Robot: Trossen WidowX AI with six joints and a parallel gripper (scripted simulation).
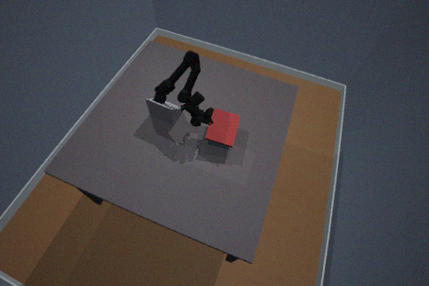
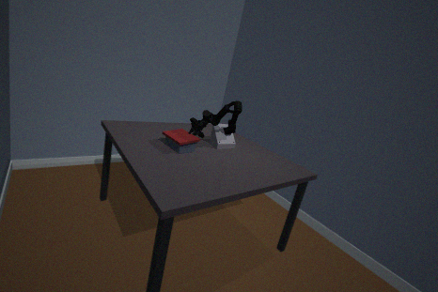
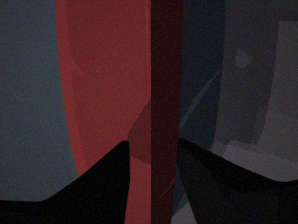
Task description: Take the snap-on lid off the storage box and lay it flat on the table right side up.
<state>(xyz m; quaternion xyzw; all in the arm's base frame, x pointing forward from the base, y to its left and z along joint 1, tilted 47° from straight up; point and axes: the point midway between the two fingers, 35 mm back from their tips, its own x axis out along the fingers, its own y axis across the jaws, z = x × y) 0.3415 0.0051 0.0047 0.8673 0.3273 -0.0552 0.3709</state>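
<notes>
My gripper tip is 80 mm short of the red lid and 10 mm to the right of it. From my gripper tip the other things lie so: grey storage box: 70 mm ahead, 10 mm to the left, 50 mm below.
</notes>
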